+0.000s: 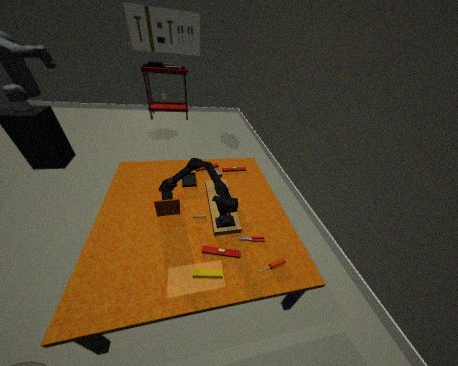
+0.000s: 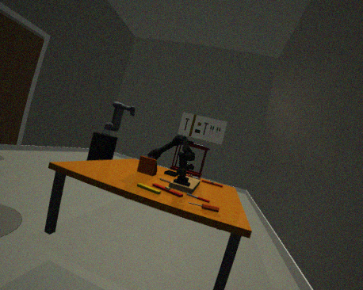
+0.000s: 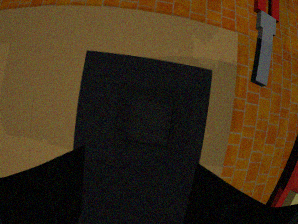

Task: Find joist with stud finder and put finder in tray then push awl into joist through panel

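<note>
The awl lies 20 cm behind my gripper tip, 10 cm to the left of it and 6 cm below it. The rest, counted from my gripper tip: small grey block 56 cm to the left, 5 cm below, 2 cm ahead; yellow bar 29 cm to the right, 16 cm behind, 6 cm below; stud finder 2 cm above, 1 cm ahead.
</note>
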